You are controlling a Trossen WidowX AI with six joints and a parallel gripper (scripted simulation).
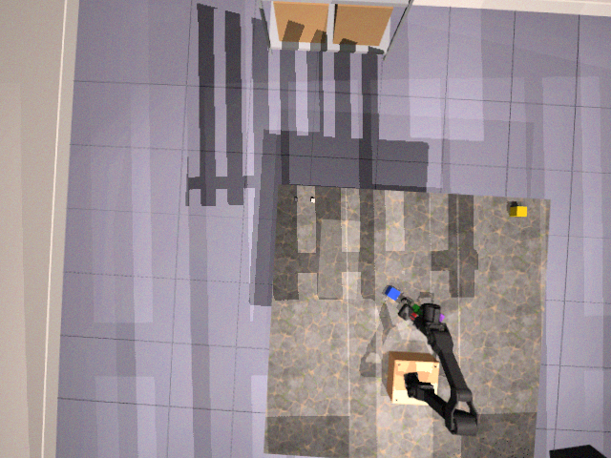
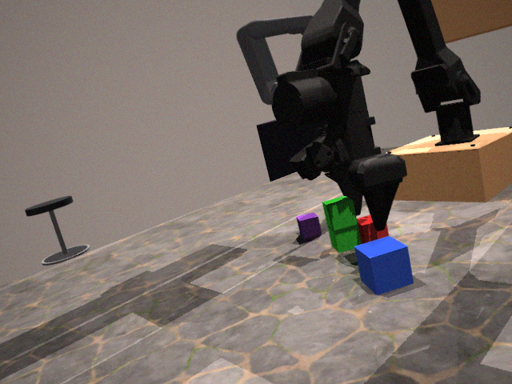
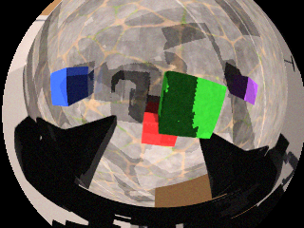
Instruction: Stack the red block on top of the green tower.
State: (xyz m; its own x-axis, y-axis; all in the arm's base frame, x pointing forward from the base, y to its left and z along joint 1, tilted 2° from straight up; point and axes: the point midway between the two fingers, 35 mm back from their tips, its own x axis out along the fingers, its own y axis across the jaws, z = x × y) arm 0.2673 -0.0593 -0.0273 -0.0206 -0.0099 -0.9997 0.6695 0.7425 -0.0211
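Right now the red block is 1 cm below my gripper tip. From my gripper tip the other things lie so: blue block 11 cm ahead, 7 cm to the left, 1 cm below; then purple block 3 cm behind, 13 cm to the right, 2 cm below; then yellow block 41 cm ahead, 56 cm to the right, 1 cm below.
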